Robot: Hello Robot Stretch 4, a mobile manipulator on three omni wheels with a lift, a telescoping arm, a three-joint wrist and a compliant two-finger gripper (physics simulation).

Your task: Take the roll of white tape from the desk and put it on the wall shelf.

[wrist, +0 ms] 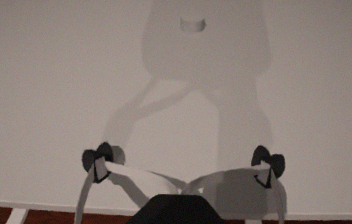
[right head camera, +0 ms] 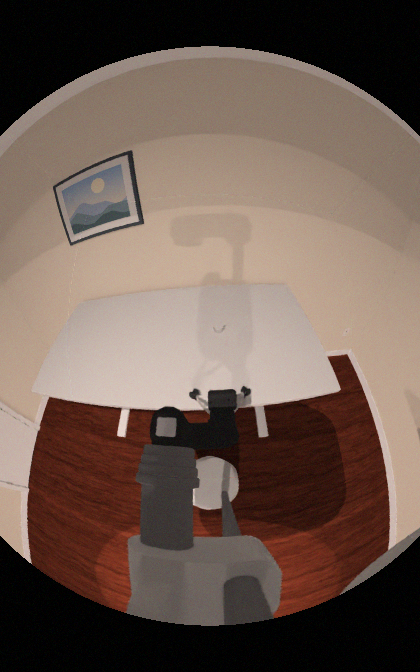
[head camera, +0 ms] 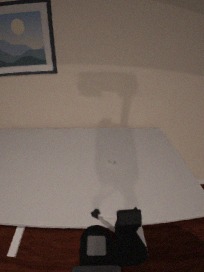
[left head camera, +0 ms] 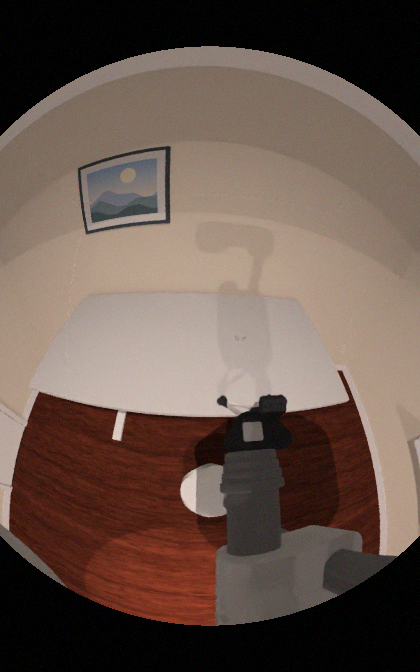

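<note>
The roll of white tape (head camera: 112,162) (left head camera: 240,338) (right head camera: 219,329) (wrist: 193,24) is small and pale and lies on the white desk (head camera: 40,175) (left head camera: 150,350) (right head camera: 135,345) (wrist: 50,90), inside the robot's shadow, where it is hard to make out. My gripper (right head camera: 220,392) (wrist: 181,157) is open and empty, over the desk's front edge. The tape is beyond the fingertips, towards the wall, near the top of the wrist view and a little right of the midline between the fingers. The wall shelf does not show in these views.
A framed picture (head camera: 22,39) (left head camera: 124,190) (right head camera: 98,197) hangs on the wall behind the desk, to the left. A round white object (left head camera: 189,490) (right head camera: 212,482) is on the red-brown wooden floor below the arm. White desk legs (left head camera: 119,426) (right head camera: 123,423) show under the front edge.
</note>
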